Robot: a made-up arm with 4 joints.
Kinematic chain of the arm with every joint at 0, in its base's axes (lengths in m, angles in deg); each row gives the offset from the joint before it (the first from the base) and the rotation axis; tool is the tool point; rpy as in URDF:
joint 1: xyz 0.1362 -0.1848 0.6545 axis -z
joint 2: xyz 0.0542 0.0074 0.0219 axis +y
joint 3: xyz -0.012 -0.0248 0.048 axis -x
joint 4: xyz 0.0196 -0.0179 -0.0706 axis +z
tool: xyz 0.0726 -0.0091 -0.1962 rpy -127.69 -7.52 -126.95
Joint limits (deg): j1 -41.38..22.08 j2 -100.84..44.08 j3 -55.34..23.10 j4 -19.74..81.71
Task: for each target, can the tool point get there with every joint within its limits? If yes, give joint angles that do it. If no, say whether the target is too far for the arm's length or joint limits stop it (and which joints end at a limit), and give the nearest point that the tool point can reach.
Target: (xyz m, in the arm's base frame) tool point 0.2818 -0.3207 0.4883
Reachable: yes | joints 11.32 -10.15 13.34 0.43
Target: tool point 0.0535 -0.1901 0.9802
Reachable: no: joint limits stop it (at a limit: joint 1, joint 2, joint 3) | nearest point 0.1112 0.0604 0.7741 | short by 0.330 m
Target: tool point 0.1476 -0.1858 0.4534
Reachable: yes | joints -33.76 24.50 6.53 60.49
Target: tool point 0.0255 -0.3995 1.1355
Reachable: no: too far | nearest point 0.2769 -0.4159 0.7855 | short by 0.431 m
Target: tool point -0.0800 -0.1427 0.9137
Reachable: no: joint limits stop it (at a limit: joint 1, joint 2, joint 3) | nearest point 0.0840 0.0590 0.7559 | short by 0.304 m
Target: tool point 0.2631 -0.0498 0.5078
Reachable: yes | joints -2.11 -7.76 -24.97 57.73
